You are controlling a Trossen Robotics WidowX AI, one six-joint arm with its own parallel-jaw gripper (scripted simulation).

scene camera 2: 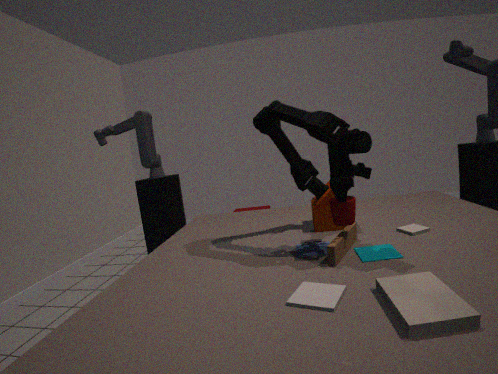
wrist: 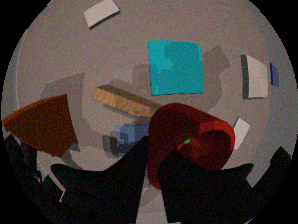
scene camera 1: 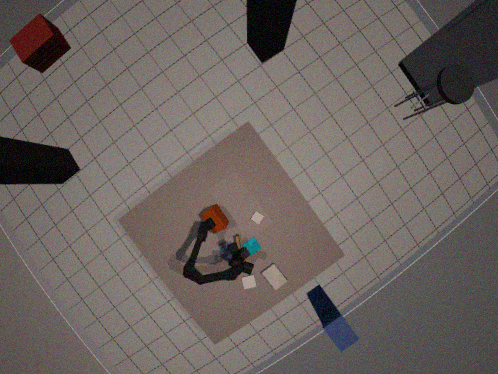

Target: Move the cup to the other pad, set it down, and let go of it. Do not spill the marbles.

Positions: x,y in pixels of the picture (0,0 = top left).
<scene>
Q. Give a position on a thick white slab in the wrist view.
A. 254,73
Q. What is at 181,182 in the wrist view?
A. My gripper.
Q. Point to a wooden bar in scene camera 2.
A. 336,250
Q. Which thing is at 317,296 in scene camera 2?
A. A thin white tile.
</scene>
